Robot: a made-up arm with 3 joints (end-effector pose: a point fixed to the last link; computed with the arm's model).
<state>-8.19 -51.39 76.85</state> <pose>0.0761 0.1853 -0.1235 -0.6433 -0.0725 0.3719 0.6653</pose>
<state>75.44 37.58 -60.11</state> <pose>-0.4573 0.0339 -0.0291 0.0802 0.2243 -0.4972 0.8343</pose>
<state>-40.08 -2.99 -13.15</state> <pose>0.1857 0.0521 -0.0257 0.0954 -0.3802 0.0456 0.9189</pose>
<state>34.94 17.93 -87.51</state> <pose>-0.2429 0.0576 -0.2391 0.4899 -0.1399 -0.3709 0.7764</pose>
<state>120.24 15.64 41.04</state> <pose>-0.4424 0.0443 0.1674 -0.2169 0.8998 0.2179 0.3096</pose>
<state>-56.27 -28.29 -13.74</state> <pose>0.2347 0.0943 0.0953 -0.0037 -0.4726 0.2550 0.8435</pose>
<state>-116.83 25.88 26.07</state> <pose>0.0882 0.0303 0.3511 0.0658 -0.7455 -0.2517 0.6137</pose>
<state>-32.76 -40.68 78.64</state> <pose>0.1672 0.1664 -0.0117 -0.7002 -0.1640 0.1599 0.6762</pose>
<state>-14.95 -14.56 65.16</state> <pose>0.1063 0.1054 -0.0975 -0.5315 0.0392 0.1122 0.8387</pose>
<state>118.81 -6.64 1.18</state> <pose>-0.4767 0.0585 0.1492 0.0462 0.8610 0.0384 0.5050</pose>
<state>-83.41 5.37 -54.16</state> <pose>0.2338 0.0523 0.2176 0.3718 -0.7377 0.1915 0.5300</pose>
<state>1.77 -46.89 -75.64</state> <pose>0.0283 0.1506 -0.2381 0.6109 0.0124 0.2273 0.7583</pose>
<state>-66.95 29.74 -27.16</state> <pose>0.2071 0.0264 0.0723 0.3072 -0.6337 -0.1334 0.6973</pose>
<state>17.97 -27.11 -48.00</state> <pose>-0.0776 0.0989 -0.2537 0.4170 0.0728 0.0956 0.9009</pose>
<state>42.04 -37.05 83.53</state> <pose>-0.1897 0.1631 -0.1953 -0.4974 0.2954 0.5383 0.6129</pose>
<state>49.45 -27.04 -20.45</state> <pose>-0.2686 0.0921 -0.2146 0.2436 0.3752 0.1149 0.8869</pose>
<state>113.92 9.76 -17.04</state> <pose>-0.4774 0.0374 0.1531 -0.0171 0.7867 -0.1653 0.5946</pose>
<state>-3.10 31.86 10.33</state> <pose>-0.0347 0.0246 -0.1708 -0.0619 0.0305 -0.2632 0.9623</pose>
